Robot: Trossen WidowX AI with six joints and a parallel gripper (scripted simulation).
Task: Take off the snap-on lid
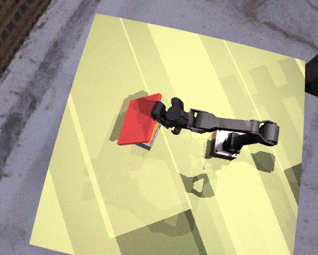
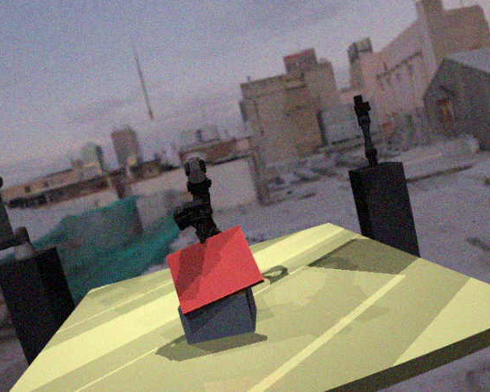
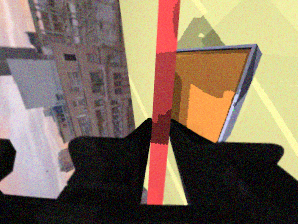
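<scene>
Right now my gripper tip is 6 cm short of the red lid, 2 cm to the right of it and 6 cm above it. From my gripper tip the other things lie so: storage box: 3 cm ahead, 19 cm below.
</scene>
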